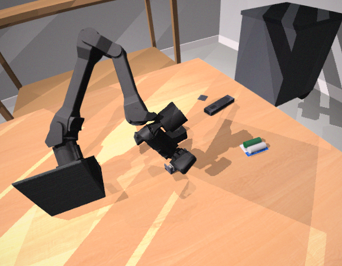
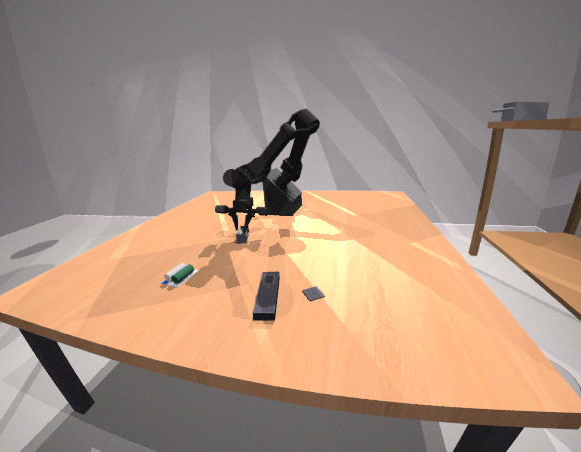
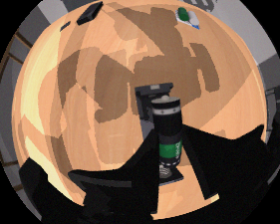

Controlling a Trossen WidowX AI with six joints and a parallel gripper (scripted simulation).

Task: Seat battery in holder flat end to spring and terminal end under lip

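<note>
The battery is 10 mm above my gripper tip. Also, from my gripper tip: dark square (340 mm to the left, 240 mm ahead, 20 mm below); then blue-white card (280 mm ahead, 30 mm to the right, 10 mm below); then black bar (280 mm ahead, 250 mm to the left).
</note>
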